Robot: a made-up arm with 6 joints.
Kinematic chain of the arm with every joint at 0, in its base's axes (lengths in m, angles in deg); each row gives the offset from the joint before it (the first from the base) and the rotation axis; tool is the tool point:
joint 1: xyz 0 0 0.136 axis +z
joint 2: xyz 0 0 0 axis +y
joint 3: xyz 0 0 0.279 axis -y
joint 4: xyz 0 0 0 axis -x
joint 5: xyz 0.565 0 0 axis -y
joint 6: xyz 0 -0.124 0 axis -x
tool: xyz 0 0 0
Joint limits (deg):
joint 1: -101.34..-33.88
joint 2: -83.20..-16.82
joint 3: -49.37..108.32
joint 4: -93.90..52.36
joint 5: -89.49..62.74
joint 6: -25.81..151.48
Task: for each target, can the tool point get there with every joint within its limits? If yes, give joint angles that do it. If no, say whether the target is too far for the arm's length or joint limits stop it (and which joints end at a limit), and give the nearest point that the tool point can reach.
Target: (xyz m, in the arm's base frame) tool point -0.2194 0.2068 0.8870
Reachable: yes | joints -54.77 -49.34 59.92 -61.13 -47.49 66.03
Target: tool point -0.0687 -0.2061 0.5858
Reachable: yes | joints -74.86 -69.61 -27.95 -14.36 27.59 102.27
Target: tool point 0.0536 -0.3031 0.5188
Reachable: yes | joints -56.22 -56.99 -32.90 0.09 46.37 44.62
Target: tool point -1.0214 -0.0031 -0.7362
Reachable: no: too far | nearest point -0.7155 0.3893 -0.0400 | short by 0.856 m
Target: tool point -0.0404 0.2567 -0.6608
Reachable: no: joint limits stop it (at a limit: joint 2, joint 3, joint 4) | nearest point -0.1266 0.8047 -0.0400 | short by 0.833 m
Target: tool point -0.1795 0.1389 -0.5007
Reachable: no: joint limits stop it (at a limit: joint 1, joint 2, joint 3) | nearest point -0.0960 -0.3183 -0.0020 | short by 0.682 m
